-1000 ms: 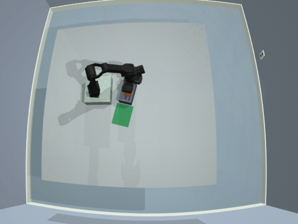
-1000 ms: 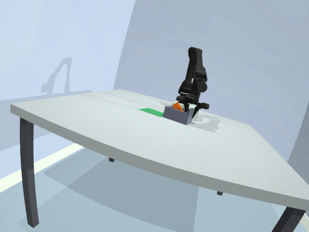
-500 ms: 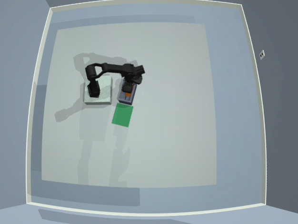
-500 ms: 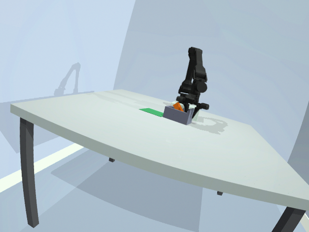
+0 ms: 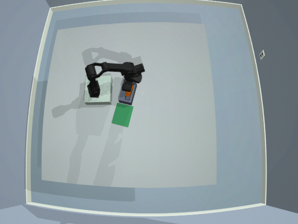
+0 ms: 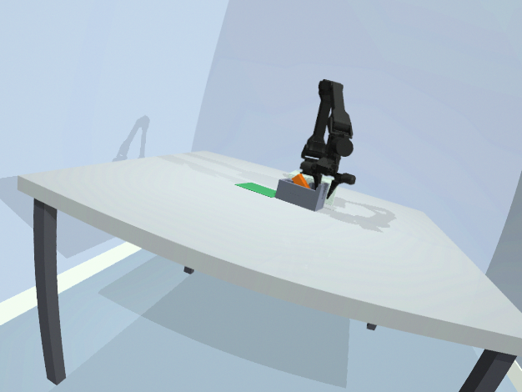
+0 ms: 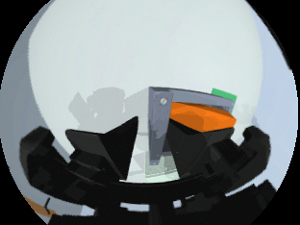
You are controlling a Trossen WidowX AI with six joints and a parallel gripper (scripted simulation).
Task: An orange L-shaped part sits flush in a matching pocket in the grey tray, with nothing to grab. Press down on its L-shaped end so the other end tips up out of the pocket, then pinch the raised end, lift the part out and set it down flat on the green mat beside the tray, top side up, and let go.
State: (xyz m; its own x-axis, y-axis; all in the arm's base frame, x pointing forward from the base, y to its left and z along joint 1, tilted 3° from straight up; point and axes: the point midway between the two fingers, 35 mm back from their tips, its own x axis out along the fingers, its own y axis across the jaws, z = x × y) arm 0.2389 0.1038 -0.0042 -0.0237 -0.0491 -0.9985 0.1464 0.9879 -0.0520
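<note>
The orange L-shaped part lies 50 mm to the right of my gripper tip and 10 mm behind it. Also, from my gripper tip: green mat 230 mm to the right, 60 mm below, 40 mm behind.
</note>
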